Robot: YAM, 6 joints.
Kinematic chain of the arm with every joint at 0, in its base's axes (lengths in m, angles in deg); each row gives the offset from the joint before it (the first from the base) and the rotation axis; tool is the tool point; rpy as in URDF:
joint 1: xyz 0 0 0.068 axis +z
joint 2: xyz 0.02 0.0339 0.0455 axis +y
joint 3: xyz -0.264 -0.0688 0 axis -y
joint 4: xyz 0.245 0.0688 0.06 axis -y
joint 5: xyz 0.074 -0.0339 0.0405 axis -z
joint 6: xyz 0.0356 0 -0.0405 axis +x
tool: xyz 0 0 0 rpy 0 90 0
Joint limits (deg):
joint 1: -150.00..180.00
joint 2: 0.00..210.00
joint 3: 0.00..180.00
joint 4: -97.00..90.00
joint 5: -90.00..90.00
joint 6: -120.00..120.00
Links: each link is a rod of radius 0.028 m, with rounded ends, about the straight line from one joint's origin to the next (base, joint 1, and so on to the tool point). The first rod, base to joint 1, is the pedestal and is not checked.
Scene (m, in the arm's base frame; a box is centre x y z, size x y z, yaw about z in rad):
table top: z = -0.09
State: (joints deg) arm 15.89 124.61 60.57 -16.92 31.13 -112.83
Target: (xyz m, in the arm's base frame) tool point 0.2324 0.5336 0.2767
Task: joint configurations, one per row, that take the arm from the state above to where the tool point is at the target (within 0.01 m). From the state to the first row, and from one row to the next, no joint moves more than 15 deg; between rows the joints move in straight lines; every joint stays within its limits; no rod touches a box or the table.
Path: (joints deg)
1: 26.25 127.72 73.88 -11.92 28.96 -112.83
2: 36.61 130.83 87.20 -6.93 26.80 -112.83
3: 46.96 133.93 100.51 -1.93 24.63 -112.83
4: 57.32 137.04 113.82 3.07 22.47 -112.83
5: 67.68 140.15 127.14 8.06 20.30 -112.83

